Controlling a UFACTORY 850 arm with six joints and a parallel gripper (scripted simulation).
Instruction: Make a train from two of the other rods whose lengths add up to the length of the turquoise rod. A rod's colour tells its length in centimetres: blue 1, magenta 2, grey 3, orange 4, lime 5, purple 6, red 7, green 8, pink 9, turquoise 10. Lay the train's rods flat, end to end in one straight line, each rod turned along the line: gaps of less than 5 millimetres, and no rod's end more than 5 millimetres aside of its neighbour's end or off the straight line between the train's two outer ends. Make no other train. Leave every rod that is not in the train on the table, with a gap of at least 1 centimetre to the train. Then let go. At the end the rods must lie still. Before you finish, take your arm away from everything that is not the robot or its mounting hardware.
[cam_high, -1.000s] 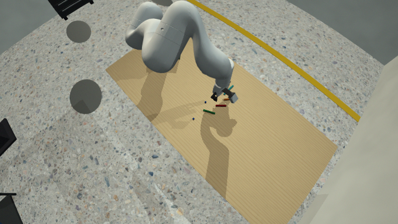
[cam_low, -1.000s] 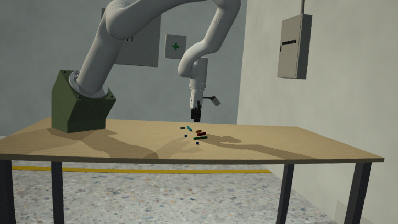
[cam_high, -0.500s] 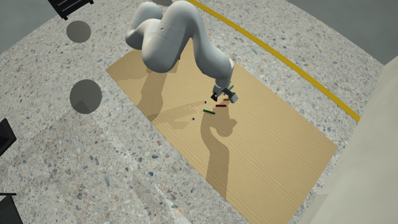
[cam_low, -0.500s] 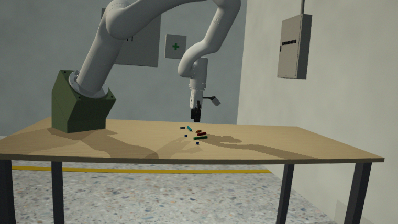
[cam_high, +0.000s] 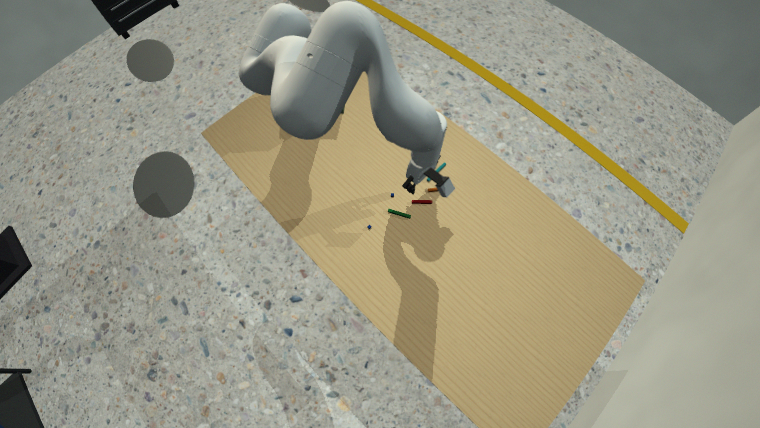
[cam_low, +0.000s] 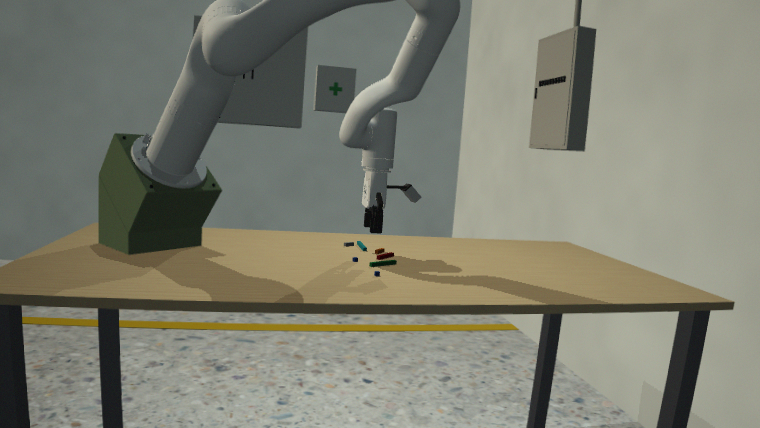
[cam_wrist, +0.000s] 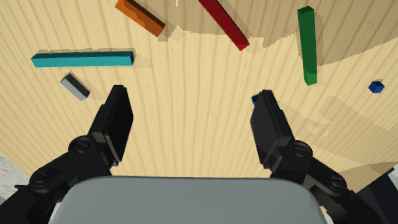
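Now: hand 13 cm to the right of the grey rod, 8 cm above it and 3 cm past it. The rest, counted from my hand: turquoise rod (11 cm to the left, 8 cm below); red rod (8 cm below, 3 cm ahead, 2 cm to the right); orange rod (8 cm below, 4 cm to the left, 4 cm ahead).
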